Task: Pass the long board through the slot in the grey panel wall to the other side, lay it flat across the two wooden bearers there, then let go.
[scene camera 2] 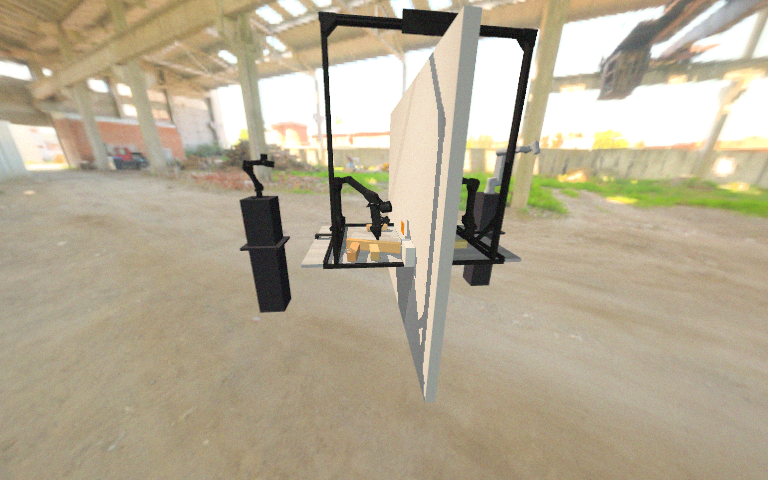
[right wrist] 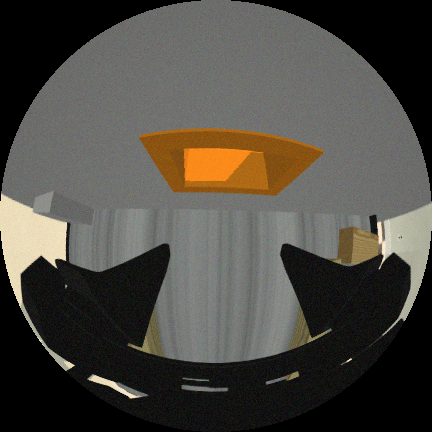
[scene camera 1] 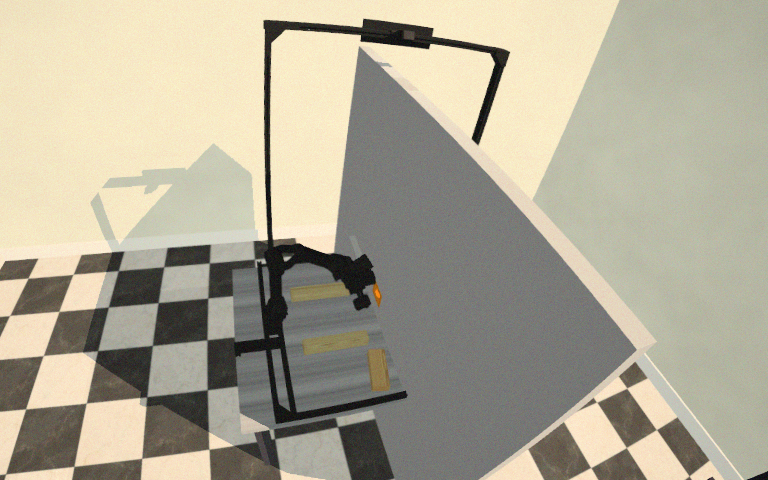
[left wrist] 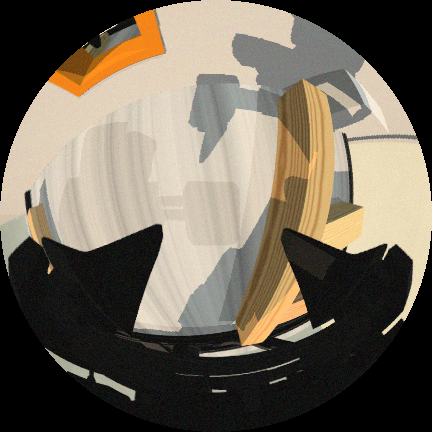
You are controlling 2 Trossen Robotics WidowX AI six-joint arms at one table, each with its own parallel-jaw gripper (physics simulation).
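Seen in the pictures: left gripper, fingertip midpoint: (scene camera 2: 379, 238) (left wrist: 224, 232); right gripper, fingertip midpoint: (right wrist: 227, 250); left arm's base at its link origin: (left wrist: 185, 348); right arm's base at its link origin: (scene camera 2: 468, 236) (scene camera 1: 272, 328).
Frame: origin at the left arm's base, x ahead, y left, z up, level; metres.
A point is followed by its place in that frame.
Observation:
The long board (scene camera 2: 387, 245) {x 0.312, y -0.224, z 0.026 m} (left wrist: 320, 170) {x 0.309, y -0.201, z 0.040 m} lies on the left arm's side of the grey panel wall (scene camera 1: 453, 254) {x 0.482, y 0.313, z 0.642 m} (scene camera 2: 467, 113) {x 0.474, y -0.760, z 0.632 m} (right wrist: 215, 65), one end towards the wall. My left gripper (scene camera 2: 377, 235) {x 0.273, y -0.114, z 0.034 m} (left wrist: 224, 232) {x 0.273, y -0.114, z 0.034 m} is open and empty near the board; its right finger overlaps the board in the left wrist view. The orange-rimmed slot (scene camera 2: 402, 227) {x 0.437, y -0.010, z 0.073 m} (left wrist: 150, 35) (right wrist: 225, 137) {x 0.485, y -0.050, z 0.114 m} is in the wall. The two wooden bearers (scene camera 1: 320, 292) {x 0.699, y -0.137, z 0.022 m} (scene camera 1: 335, 342) {x 0.691, y 0.120, z 0.024 m} lie on the other side; parts show behind the fingers in the right wrist view. My right gripper (scene camera 1: 363, 283) (right wrist: 227, 250) {x 0.533, y -0.044, z 0.057 m} is open and empty near the slot.
A wooden block (scene camera 1: 378, 369) {x 0.561, y 0.263, z 0.019 m} (right wrist: 352, 245) {x 0.545, y 0.176, z 0.018 m} lies by the wall on the bearers' side. On the board's side, an orange-brown block (scene camera 2: 353, 250) {x 0.117, y -0.304, z 0.031 m} and a paler block (scene camera 2: 374, 252) {x 0.230, y -0.329, z 0.026 m} are close to the board. Black frame posts (scene camera 1: 267, 141) {x 0.887, y -0.341, z 0.619 m} (scene camera 2: 327, 124) {x 0.024, y -0.375, z 0.639 m} stand at the table.

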